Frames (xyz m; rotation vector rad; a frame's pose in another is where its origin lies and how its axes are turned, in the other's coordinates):
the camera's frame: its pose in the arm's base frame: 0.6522 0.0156 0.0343 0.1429 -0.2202 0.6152
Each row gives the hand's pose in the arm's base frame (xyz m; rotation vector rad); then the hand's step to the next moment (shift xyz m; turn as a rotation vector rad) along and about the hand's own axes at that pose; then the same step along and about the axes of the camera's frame.
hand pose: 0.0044 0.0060 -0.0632 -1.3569 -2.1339 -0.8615
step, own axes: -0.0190 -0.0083 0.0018 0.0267 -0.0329 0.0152
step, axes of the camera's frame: -0.0113 -0.0117 -0.0130 -0.0238 0.0381 0.0023
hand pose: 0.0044 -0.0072 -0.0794 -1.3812 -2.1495 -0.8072
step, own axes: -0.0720 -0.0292 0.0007 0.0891 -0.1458 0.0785
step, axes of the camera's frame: -0.0432 -0.0495 -0.0415 -0.1100 0.1517 -0.0155
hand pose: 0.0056 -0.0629 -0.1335 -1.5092 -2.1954 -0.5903
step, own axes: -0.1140 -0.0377 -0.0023 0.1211 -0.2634 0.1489
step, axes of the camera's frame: -0.0701 -0.0872 -0.0435 -0.2105 0.2434 -0.0518
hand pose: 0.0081 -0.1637 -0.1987 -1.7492 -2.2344 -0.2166
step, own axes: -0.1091 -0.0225 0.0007 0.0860 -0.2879 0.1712
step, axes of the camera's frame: -0.0658 -0.0890 -0.0124 -0.2509 0.2268 -0.0722
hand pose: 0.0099 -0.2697 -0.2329 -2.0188 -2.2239 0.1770
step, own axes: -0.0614 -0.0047 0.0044 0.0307 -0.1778 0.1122
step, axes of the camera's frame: -0.0350 -0.0503 0.0076 -0.1682 0.1210 -0.0469
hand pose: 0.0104 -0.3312 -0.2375 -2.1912 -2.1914 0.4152
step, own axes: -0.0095 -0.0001 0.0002 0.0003 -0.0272 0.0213
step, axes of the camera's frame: -0.0048 -0.0075 0.0033 -0.0299 0.0146 -0.0092
